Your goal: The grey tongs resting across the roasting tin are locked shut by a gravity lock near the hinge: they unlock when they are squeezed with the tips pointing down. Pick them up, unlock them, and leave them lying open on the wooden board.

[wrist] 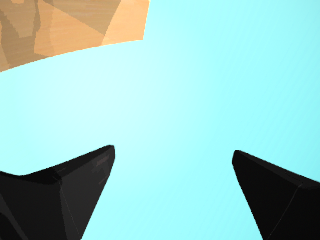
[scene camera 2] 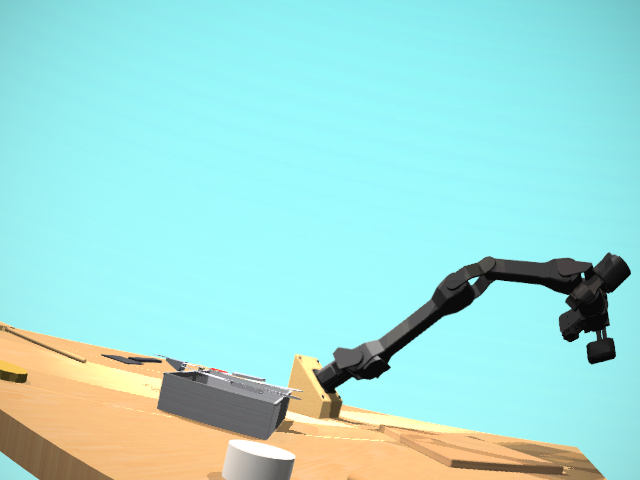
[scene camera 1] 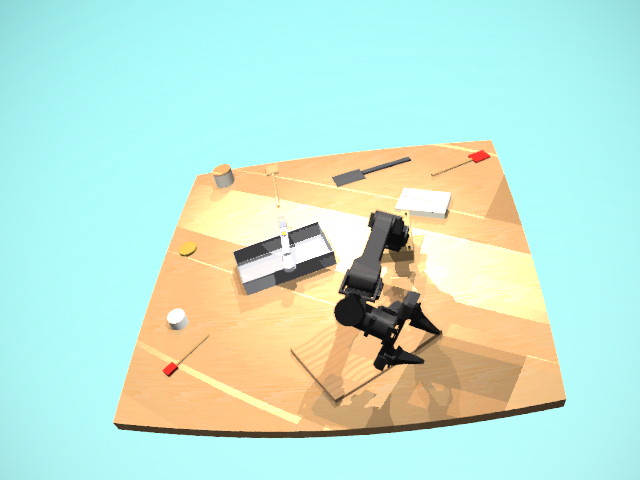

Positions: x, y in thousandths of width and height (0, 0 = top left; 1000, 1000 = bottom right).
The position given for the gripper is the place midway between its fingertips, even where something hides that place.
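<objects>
The gripper is visible in scene camera 1 (674, 726), in scene camera 2 (945, 709) and in the wrist view (545, 644).
</objects>
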